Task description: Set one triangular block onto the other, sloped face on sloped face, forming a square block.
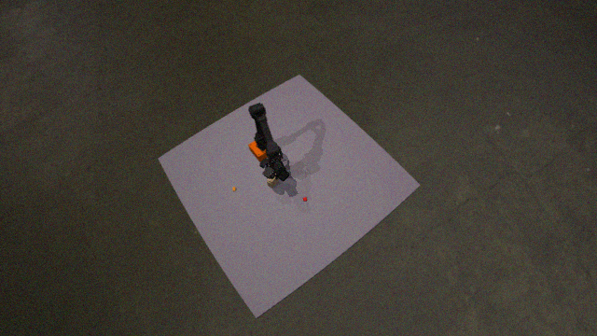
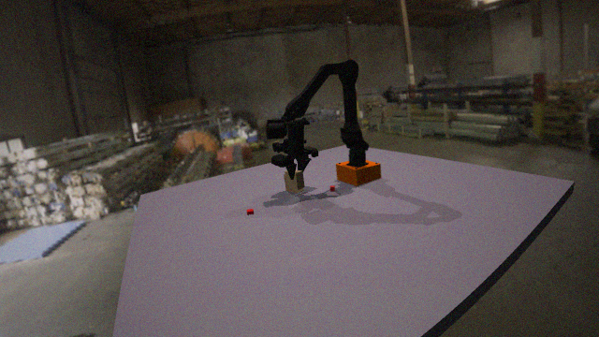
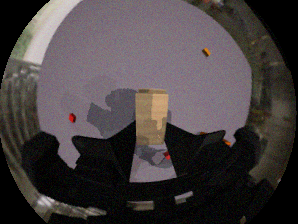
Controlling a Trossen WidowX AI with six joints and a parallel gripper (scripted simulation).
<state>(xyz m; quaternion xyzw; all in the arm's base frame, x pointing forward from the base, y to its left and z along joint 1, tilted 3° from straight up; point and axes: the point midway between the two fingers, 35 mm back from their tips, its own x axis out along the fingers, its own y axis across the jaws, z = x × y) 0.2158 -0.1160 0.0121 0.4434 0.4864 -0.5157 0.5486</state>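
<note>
My gripper tip is 7 cm past the small red cube, 11 cm to the right of it and 4 cm above it. Also, from my gripper tip: small orange piece: 16 cm behind, 21 cm to the right, 5 cm below; tan triangular block: 1 cm to the left, 1 cm above.
</note>
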